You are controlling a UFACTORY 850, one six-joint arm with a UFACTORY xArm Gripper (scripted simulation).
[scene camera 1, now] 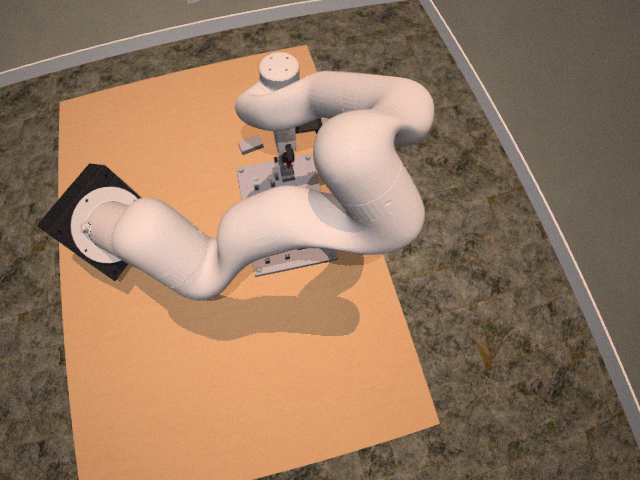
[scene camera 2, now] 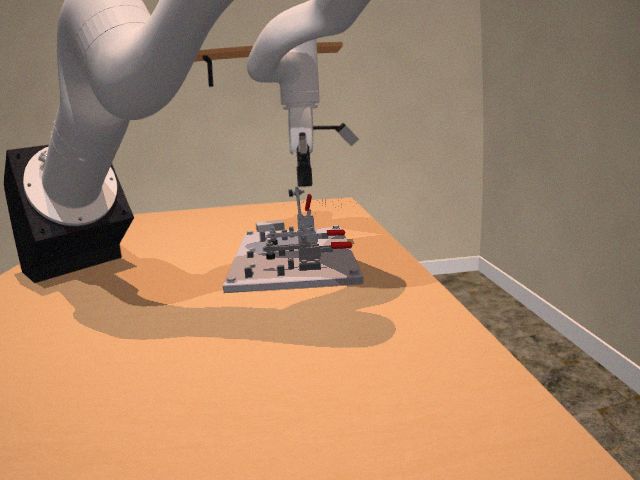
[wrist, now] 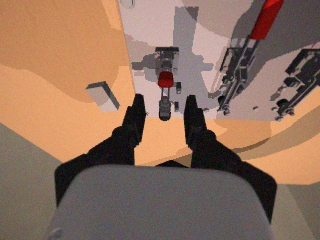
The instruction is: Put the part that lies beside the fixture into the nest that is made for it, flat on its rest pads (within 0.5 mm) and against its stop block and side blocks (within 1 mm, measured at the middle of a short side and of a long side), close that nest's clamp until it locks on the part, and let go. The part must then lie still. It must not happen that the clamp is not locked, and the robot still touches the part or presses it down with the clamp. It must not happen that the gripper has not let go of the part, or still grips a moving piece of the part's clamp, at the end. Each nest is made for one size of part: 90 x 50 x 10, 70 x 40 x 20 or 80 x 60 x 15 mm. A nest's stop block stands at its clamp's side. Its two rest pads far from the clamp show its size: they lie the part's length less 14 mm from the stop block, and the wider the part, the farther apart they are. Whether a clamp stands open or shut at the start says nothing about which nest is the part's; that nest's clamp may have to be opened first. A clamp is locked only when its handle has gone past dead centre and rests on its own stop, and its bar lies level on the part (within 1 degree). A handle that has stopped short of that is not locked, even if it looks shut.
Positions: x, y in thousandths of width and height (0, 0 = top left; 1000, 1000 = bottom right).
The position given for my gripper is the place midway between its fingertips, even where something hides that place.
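Note:
My own gripper (scene camera 2: 476, 384) is there to be seen, and I find it again in scene camera 1 (scene camera 1: 448, 322) as well as in the wrist view (wrist: 514, 435). I also see a grey fixture plate (scene camera 1: 477, 361).

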